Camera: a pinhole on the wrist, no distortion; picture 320 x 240 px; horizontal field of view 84.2 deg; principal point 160.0 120.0 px. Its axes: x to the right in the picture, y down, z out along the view. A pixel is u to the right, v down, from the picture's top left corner.
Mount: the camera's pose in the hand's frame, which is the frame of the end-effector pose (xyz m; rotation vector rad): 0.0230 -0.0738 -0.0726 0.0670 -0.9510 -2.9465
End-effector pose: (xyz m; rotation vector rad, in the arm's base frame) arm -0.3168 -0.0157 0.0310 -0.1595 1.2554 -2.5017
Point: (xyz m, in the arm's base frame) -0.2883 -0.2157 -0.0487
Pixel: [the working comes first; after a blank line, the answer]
In the camera's frame: -0.0426 -0.0989 0.2957

135 61
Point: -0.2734 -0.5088 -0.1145
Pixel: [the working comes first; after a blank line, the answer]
In the camera's frame: -0.1502 -0.1644 0.5688

113 69
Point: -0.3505 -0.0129 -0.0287
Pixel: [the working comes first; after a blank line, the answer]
In the camera's frame: -0.0175 -0.0747 0.0855

outside the picture
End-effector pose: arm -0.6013 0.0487 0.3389 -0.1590 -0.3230 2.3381
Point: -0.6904 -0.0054 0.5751
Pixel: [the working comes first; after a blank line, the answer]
In the camera's frame: -0.0122 0.1066 0.3274

153 178
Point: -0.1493 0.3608 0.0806
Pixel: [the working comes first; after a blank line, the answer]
In the camera's frame: 0.1460 0.1072 -0.4766

behind the camera
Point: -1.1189 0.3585 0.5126
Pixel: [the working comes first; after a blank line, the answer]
In the camera's frame: -0.5747 0.0532 0.3009

outside the picture
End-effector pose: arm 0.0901 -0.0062 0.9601 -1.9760 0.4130 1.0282
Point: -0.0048 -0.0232 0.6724
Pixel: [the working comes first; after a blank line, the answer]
In the camera's frame: -0.1665 -0.1215 0.3217

68 53
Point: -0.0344 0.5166 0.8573
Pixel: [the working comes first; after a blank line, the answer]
In the camera's frame: -0.0389 0.4273 0.4161

outside the picture
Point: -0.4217 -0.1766 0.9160
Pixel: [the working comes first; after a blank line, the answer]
In the camera's frame: 0.2794 -0.2994 0.4837

262 10
